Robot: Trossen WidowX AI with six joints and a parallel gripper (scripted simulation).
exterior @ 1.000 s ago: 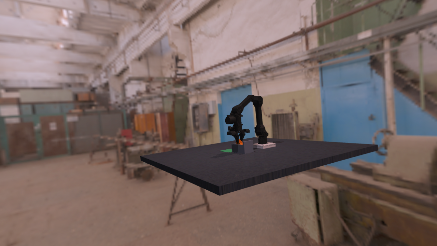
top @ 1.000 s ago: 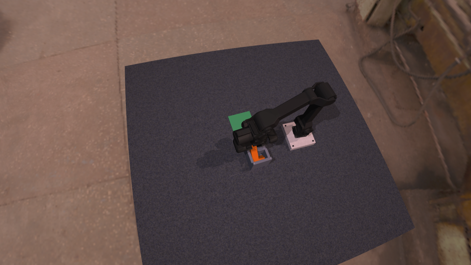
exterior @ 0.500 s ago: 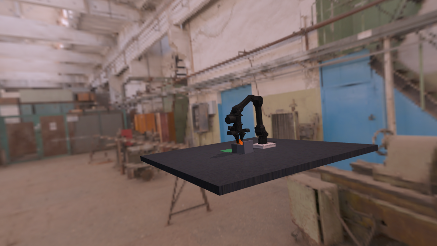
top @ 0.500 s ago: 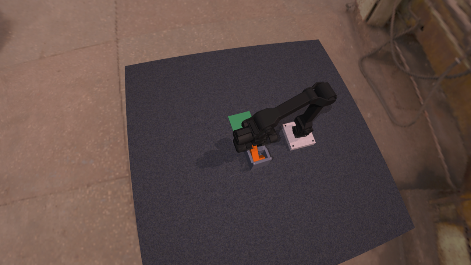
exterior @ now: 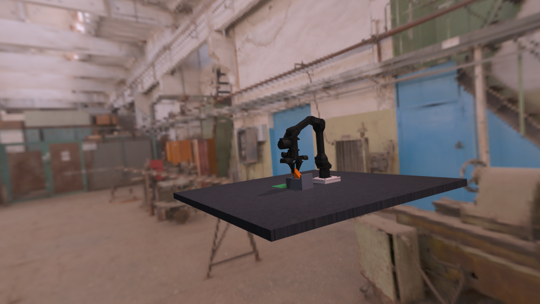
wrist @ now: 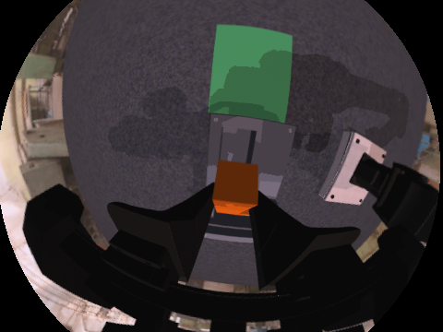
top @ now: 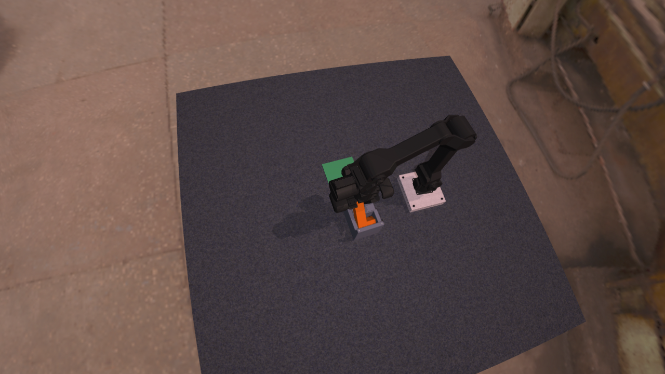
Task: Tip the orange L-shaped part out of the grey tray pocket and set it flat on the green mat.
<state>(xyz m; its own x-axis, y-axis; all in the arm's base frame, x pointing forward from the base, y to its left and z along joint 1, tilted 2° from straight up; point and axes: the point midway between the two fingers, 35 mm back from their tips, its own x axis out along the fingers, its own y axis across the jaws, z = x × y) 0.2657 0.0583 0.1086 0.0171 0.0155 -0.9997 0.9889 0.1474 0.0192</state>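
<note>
Now: gripper tip 10 mm short of the green mat, 140 mm to the left of it and 110 mm above it. Round my gripper tip: orange L-shaped part: 20 mm behind, 30 mm to the left, 30 mm below.
</note>
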